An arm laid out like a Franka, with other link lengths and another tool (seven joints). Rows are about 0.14 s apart.
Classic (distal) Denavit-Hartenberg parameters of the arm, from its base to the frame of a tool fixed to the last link. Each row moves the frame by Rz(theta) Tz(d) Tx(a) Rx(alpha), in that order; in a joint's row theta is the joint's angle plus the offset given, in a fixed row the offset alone. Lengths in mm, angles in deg.
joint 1: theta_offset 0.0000; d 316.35; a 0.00; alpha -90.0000
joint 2: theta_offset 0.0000; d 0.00; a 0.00; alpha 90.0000
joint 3: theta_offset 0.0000; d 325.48; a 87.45; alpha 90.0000
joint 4: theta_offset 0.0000; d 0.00; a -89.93; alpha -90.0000
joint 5: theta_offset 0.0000; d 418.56; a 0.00; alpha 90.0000
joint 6: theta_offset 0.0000; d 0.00; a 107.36; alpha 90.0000
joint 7: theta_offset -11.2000; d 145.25; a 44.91; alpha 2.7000
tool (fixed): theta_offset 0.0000; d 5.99; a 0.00; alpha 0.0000
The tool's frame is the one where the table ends.
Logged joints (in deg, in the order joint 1, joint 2, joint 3, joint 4, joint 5, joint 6, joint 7), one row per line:
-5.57, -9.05, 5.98, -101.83, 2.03, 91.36, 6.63
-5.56, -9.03, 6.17, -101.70, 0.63, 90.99, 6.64
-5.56, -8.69, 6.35, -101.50, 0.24, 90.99, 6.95
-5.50, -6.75, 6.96, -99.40, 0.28, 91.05, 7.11
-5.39, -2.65, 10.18, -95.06, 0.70, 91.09, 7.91
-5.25, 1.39, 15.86, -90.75, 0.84, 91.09, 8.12
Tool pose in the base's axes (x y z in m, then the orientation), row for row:
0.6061, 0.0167, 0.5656, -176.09, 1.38, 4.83
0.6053, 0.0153, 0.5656, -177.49, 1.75, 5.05
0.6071, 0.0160, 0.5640, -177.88, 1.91, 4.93
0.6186, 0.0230, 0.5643, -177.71, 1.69, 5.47
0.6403, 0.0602, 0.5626, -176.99, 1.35, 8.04
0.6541, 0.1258, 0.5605, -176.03, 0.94, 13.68
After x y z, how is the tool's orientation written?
As angles about the fixed x, y, z axes (roll, pitch, yaw), in degrees.
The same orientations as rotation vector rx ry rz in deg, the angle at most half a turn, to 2 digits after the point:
-175.98, -7.35, 2.37
-177.38, -7.76, 2.88
-177.78, -7.60, 3.10
-177.57, -8.43, 2.79
-176.64, -12.36, 2.41
-174.91, -20.93, 2.16

